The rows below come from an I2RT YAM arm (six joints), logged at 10 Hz.
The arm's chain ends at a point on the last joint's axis. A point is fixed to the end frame.
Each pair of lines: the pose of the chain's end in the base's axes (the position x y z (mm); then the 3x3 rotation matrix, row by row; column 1 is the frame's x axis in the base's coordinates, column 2 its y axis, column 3 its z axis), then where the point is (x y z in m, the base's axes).
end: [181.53 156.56 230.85], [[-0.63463 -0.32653 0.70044], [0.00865 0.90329 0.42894], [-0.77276 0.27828 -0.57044]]
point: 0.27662 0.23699 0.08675
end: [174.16 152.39 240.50], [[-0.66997 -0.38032 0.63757], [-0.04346 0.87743 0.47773], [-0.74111 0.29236 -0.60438]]
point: 0.25582 0.23903 0.09184
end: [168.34 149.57 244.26], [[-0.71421 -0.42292 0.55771], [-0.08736 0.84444 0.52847], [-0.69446 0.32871 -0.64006]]
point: 0.23301 0.24319 0.09153
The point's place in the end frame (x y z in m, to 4 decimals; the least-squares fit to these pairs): 0.0517 0.0015 0.1833
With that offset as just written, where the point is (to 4 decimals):
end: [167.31 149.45 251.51], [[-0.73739 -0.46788 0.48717], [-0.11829 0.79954 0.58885], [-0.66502 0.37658 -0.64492]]
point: 0.2178 0.2525 0.0995
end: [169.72 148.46 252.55], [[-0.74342 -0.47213 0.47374], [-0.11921 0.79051 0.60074], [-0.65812 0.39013 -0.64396]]
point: 0.2174 0.2536 0.1011
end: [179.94 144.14 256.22], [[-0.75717 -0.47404 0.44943], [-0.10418 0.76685 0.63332], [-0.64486 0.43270 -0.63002]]
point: 0.2225 0.2560 0.1080
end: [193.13 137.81 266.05], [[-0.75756 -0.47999 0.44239], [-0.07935 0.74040 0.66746], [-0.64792 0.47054 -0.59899]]
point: 0.2343 0.2572 0.1235
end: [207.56 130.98 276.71], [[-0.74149 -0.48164 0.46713], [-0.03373 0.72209 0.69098], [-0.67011 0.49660 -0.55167]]
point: 0.2541 0.2570 0.1417
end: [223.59 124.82 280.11], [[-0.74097 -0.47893 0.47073], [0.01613 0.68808 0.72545], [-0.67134 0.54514 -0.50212]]
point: 0.2708 0.2597 0.1542
